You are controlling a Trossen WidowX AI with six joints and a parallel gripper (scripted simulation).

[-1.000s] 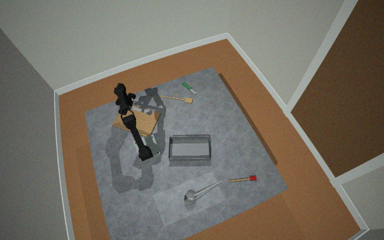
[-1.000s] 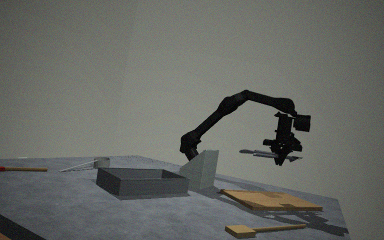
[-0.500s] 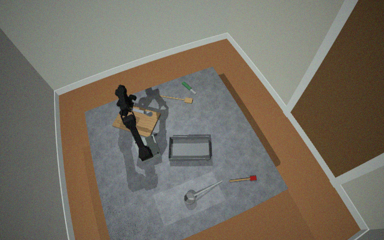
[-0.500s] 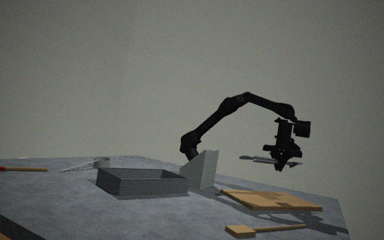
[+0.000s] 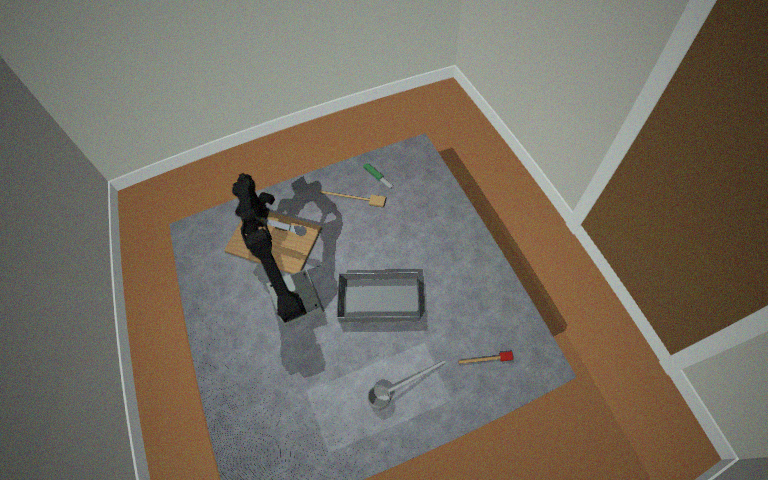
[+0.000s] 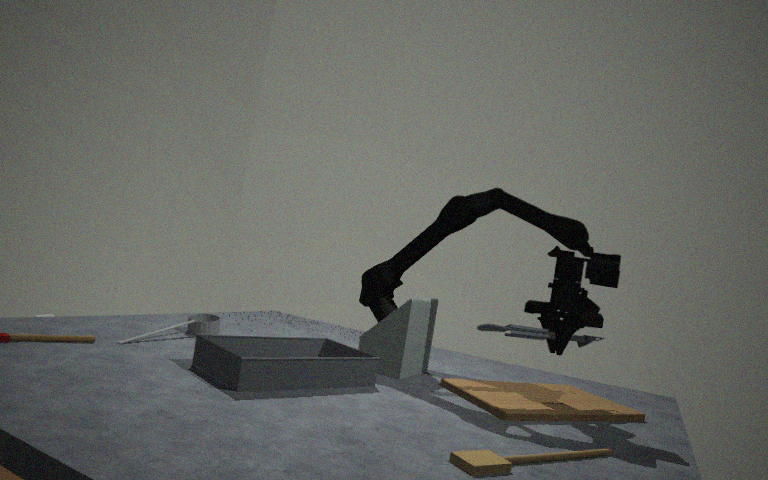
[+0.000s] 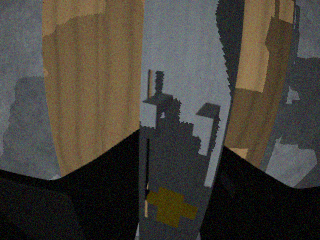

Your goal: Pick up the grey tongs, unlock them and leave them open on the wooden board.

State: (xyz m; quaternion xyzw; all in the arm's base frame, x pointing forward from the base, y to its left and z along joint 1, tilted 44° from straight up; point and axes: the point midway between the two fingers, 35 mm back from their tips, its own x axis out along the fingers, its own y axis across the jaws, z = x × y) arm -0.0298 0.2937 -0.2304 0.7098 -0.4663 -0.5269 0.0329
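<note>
Right now the wooden board is 1 cm ahead of my gripper tip, 1 cm to the right of it and 10 cm below it. Also, from my gripper tip: yellow lock piece: 4 cm above; then red-headed spatula: 65 cm ahead, 80 cm to the right, 10 cm below; then roasting tin: 34 cm ahead, 43 cm to the right, 8 cm below.
</note>
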